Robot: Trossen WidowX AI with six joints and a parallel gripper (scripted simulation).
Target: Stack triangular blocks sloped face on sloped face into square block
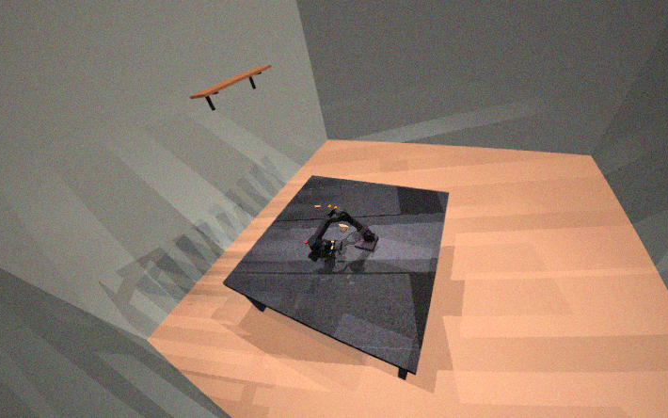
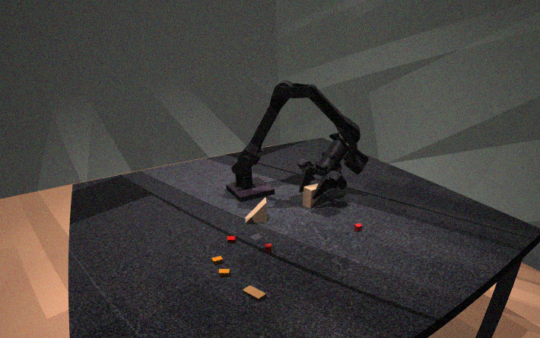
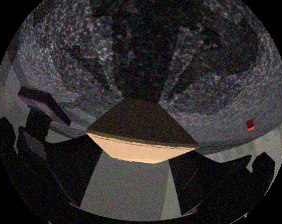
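My gripper tip is now 2 cm to the right of the triangular block and 1 cm past it. From my gripper tip the other things lie so: flat tan piece 36 cm ahead, 30 cm to the right, 4 cm below.
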